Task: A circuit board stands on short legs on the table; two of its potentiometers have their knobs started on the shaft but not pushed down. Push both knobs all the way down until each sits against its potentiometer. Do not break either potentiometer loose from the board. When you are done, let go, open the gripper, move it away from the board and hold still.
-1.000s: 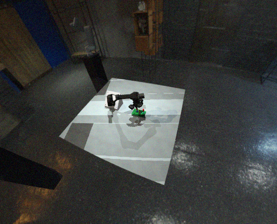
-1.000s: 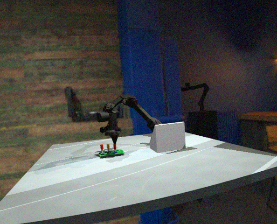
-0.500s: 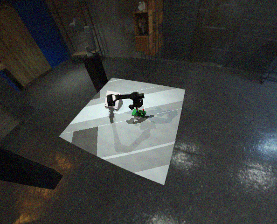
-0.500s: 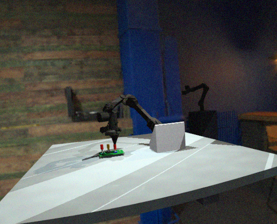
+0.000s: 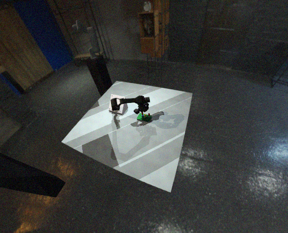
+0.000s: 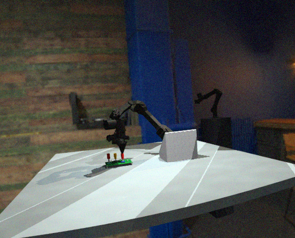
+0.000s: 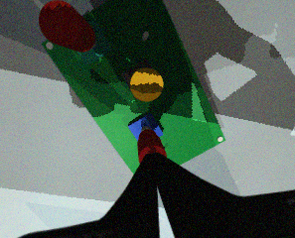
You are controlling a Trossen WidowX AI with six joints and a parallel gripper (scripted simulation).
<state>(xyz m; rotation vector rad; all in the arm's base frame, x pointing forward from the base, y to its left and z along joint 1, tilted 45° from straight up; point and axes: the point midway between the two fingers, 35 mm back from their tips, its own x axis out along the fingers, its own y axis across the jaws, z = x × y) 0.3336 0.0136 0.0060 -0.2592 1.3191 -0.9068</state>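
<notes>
Now: the red knob 20 mm below my gripper tip. The rest, counted from my gripper tip: yellow knob (40 mm ahead, 20 mm to the right, 20 mm below).
</notes>
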